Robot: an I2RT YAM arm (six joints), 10 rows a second.
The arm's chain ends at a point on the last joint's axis. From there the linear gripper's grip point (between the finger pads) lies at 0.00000 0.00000 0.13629 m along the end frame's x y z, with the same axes.
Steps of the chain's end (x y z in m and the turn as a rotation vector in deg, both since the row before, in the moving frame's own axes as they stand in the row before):
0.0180 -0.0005 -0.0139 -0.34 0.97 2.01
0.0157 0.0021 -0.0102 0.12 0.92 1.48
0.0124 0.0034 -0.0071 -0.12 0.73 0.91
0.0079 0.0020 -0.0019 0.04 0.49 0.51
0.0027 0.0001 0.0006 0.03 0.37 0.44
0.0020 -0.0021 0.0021 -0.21 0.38 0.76
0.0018 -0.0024 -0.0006 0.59 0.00 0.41
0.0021 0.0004 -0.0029 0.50 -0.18 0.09
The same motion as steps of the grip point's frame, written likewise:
0.0203 0.0003 -0.0139 -0.34 0.97 2.01
0.0179 0.0018 -0.0102 0.12 0.92 1.48
0.0141 0.0037 -0.0071 -0.12 0.73 0.91
0.0091 0.0019 -0.0019 0.04 0.49 0.51
0.0036 0.0000 0.0006 0.03 0.37 0.44
0.0029 -0.0016 0.0021 -0.21 0.38 0.76
0.0018 -0.0038 -0.0006 0.59 0.00 0.41
0.0017 -0.0008 -0.0029 0.50 -0.18 0.09

